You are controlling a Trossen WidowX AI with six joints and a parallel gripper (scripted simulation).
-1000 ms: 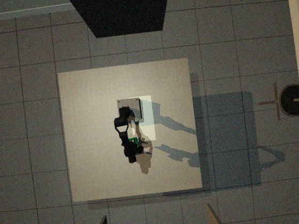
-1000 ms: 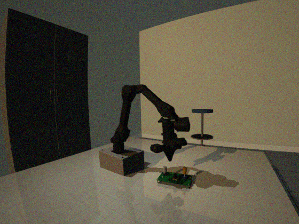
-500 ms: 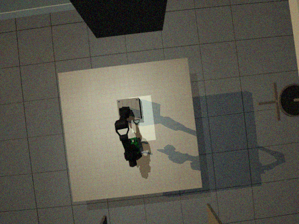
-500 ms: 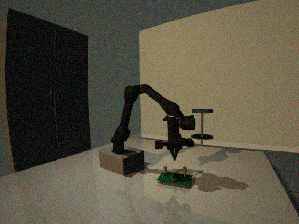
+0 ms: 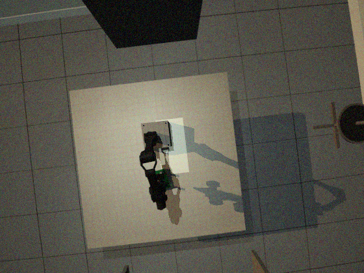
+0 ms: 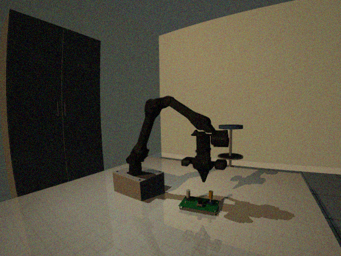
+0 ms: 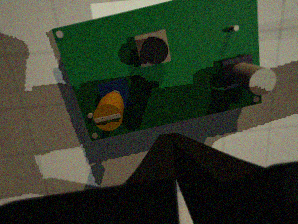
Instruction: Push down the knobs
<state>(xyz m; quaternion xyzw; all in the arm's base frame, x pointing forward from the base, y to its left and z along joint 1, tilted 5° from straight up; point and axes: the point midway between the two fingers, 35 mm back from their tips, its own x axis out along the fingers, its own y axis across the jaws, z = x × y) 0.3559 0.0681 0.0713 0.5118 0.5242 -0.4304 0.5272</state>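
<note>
The yellow knob is 3 cm ahead of my gripper tip and 5 cm below it. The rest, counted from my gripper tip: pale knob: 7 cm behind, 2 cm to the right, 7 cm below.
</note>
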